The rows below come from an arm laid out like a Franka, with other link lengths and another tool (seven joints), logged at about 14 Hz.
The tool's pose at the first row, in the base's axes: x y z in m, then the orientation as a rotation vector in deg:
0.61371, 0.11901, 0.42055, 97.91, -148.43, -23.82
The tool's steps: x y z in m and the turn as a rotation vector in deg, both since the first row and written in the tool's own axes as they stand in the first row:
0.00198, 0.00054, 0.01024, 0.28, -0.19, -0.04
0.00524, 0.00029, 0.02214, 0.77, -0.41, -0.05
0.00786, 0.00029, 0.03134, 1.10, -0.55, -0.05
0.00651, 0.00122, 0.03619, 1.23, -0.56, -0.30
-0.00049, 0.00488, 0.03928, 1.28, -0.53, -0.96
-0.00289, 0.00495, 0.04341, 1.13, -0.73, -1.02
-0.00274, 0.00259, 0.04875, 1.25, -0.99, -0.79
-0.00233, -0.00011, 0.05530, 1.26, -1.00, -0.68
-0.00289, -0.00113, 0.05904, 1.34, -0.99, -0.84
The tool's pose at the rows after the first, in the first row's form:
0.61085, 0.11961, 0.41052, 98.10, -148.71, -23.66
0.60793, 0.11912, 0.39854, -98.13, 148.90, 23.23
0.60546, 0.11872, 0.38931, -97.94, 148.72, 22.88
0.60442, 0.12132, 0.38503, -98.20, 148.44, 22.71
0.60348, 0.12966, 0.38382, -99.01, 147.81, 22.61
0.60375, 0.13274, 0.38018, -98.99, 147.65, 22.97
0.60500, 0.13288, 0.37448, -98.50, 147.67, 23.00
0.60626, 0.13291, 0.36750, -98.36, 147.77, 22.99
0.60683, 0.13384, 0.36373, -98.54, 147.60, 22.87

